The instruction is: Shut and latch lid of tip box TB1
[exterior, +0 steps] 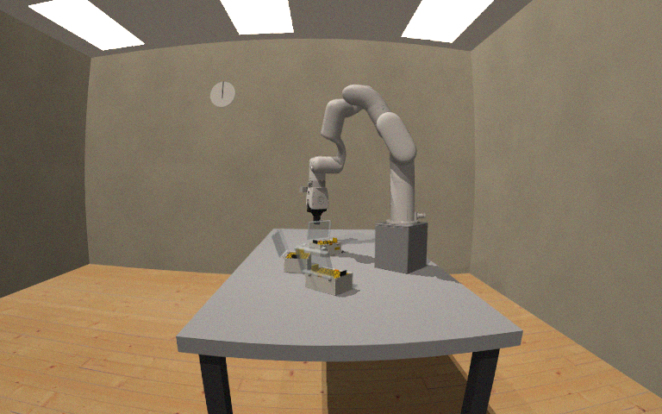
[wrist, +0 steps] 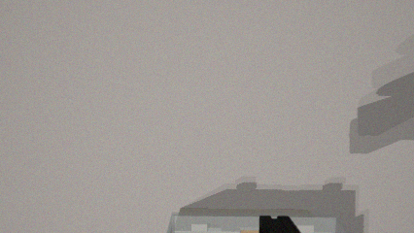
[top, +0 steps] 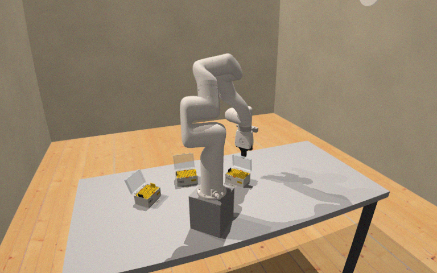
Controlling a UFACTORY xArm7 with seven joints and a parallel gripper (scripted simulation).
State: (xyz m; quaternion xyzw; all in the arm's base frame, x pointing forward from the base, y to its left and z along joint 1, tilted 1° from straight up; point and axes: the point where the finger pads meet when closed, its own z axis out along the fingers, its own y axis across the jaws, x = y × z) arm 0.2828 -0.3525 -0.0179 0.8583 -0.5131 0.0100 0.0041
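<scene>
Right now my hand is 1 cm past the clear lid, 2 cm to the right of it and 5 cm above it. From my hand the other things lie so: tip box 3 cm behind, 6 cm to the left, 8 cm below; then TB1 label 6 cm behind, 11 cm to the left, 15 cm below.
</scene>
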